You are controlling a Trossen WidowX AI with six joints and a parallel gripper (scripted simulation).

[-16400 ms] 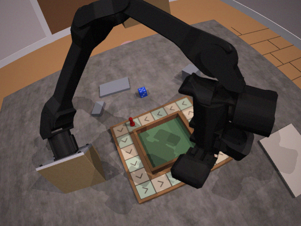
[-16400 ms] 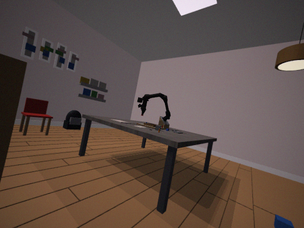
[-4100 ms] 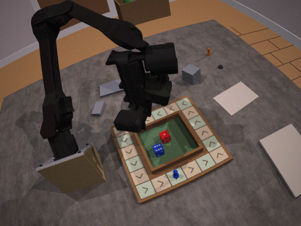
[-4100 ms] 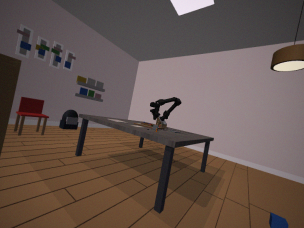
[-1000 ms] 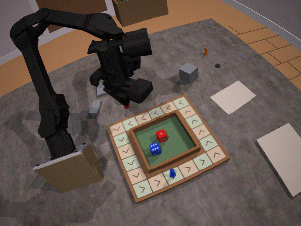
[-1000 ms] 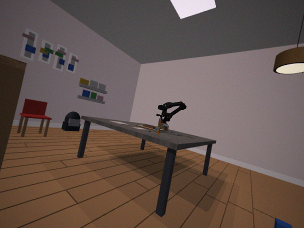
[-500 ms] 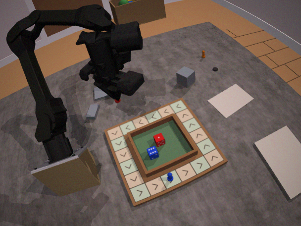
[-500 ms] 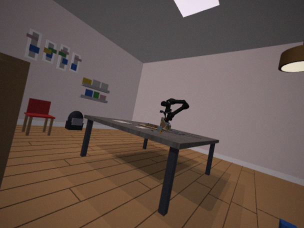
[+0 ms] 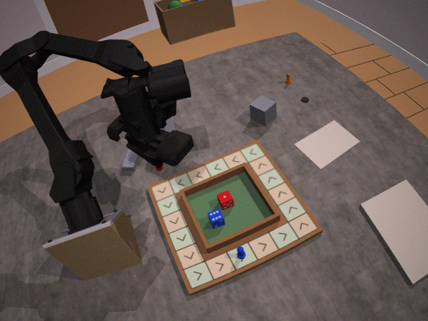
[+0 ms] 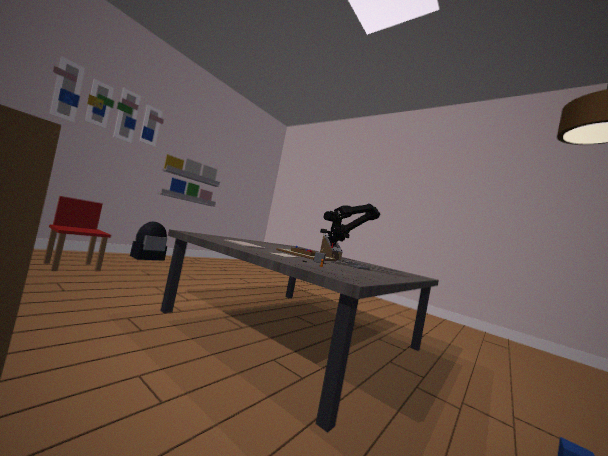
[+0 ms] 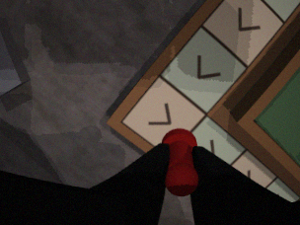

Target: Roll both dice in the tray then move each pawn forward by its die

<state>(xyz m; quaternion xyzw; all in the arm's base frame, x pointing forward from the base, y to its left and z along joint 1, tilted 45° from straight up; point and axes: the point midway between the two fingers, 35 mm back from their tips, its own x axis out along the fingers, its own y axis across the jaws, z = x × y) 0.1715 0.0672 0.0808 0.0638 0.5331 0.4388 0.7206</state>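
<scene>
My gripper tip is now 220 mm to the left of the blue pawn, 80 mm short of it and 60 mm above it. Also, from my gripper tip: green tray 110 mm to the right, 100 mm ahead, 80 mm below; die 130 mm to the right, 60 mm below, 60 mm ahead; red pawn 10 mm above.
</scene>
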